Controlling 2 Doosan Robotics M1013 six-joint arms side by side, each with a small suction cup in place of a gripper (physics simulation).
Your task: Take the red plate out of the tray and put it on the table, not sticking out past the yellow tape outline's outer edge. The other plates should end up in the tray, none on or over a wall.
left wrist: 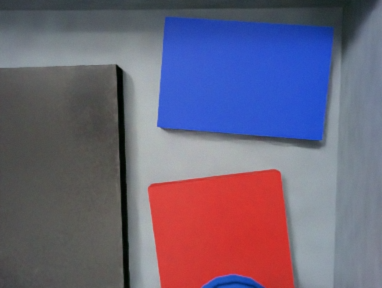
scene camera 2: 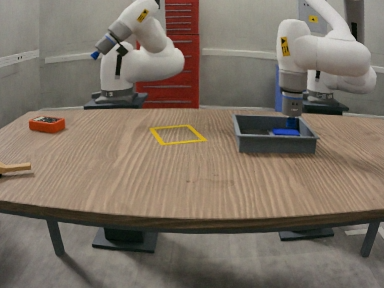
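Seen in the pictures: left hand, its tool point: (scene camera 2: 290,126); right hand, its tool point: (scene camera 2: 92,57); left arm's base, origin of its link: (scene camera 2: 319,100); right arm's base, origin of its link: (scene camera 2: 116,99).
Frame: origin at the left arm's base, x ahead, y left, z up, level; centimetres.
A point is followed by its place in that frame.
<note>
The red plate (left wrist: 222,227) @(x 70.2, y -35.8, z 1.3 cm) lies in the grey tray (scene camera 2: 277,145) @(x 78.8, y -41.3, z 2.2 cm) (left wrist: 364,150) @(x 65.9, y -29.3, z 2.5 cm); it does not show in scene camera 2. The blue plate (scene camera 2: 286,132) @(x 63.4, y -34.9, z 1.3 cm) (left wrist: 245,80) @(x 62.4, y -34.6, z 1.3 cm) lies flat beside it in the tray, near the right wall. A dark grey plate (scene camera 2: 257,132) @(x 64.7, y -45.0, z 1.4 cm) (left wrist: 60,175) @(x 67.4, y -44.6, z 1.4 cm) lies at the left in the tray. My left gripper (scene camera 2: 291,122) (left wrist: 233,281) points down inside the tray's outline, over the red plate, and looks open with a small gap. My right gripper (scene camera 2: 95,55) is open and bare, high at the upper left. The yellow tape outline (scene camera 2: 184,142) @(x 71.3, y -67.1, z 0.0 cm) is left of the tray.
An orange device (scene camera 2: 47,124) @(x 63.3, y -115.9, z 3.1 cm) lies at the table's left. A wooden-handled tool (scene camera 2: 17,167) @(x 99.7, y -108.9, z 2.3 cm) lies at the left edge. The tray's walls stand up around the left gripper. A red cabinet (scene camera 2: 167,75) stands behind the table (scene camera 2: 120,175) @(x 95.5, y -80.9, z 0.0 cm).
</note>
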